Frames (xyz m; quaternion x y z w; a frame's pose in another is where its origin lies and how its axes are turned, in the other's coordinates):
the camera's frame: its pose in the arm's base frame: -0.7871 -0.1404 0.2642 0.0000 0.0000 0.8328 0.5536
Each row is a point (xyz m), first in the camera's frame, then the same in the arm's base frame.
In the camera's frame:
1: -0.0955 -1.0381 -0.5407
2: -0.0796 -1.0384 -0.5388
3: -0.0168 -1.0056 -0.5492
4: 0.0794 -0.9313 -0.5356
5: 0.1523 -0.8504 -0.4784
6: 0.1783 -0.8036 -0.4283
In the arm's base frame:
1: 0.2070 0.1734 -0.2765
2: 0.2012 0.1881 -0.2746
3: 0.1466 0.2333 -0.2850
4: 0.0409 0.2933 -0.2714
5: -0.0619 0.3292 -0.2142
6: -0.1152 0.3351 -0.1641

